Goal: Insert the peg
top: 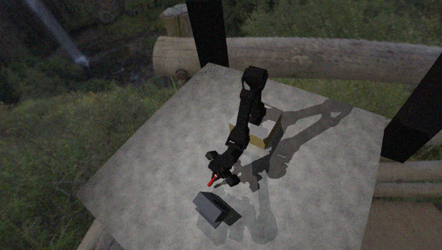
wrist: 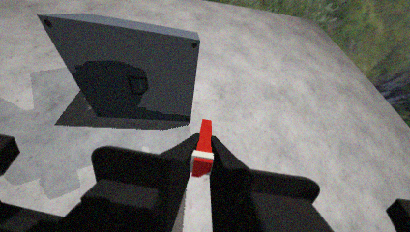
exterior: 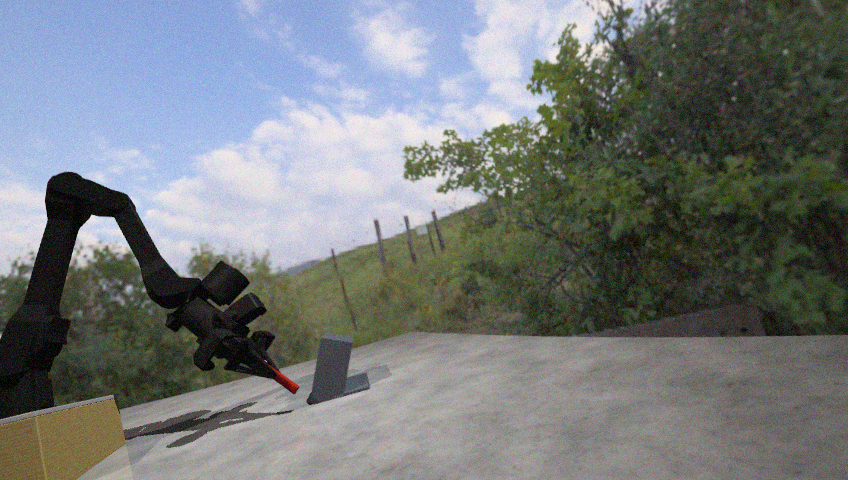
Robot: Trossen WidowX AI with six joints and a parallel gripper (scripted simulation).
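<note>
Right now the dark sloped panel is 100 mm ahead of my gripper tip, 50 mm to the left of it and 20 mm below it. The rest, counted from my gripper tip: red peg: 10 mm to the left, 10 mm behind, 10 mm above.
</note>
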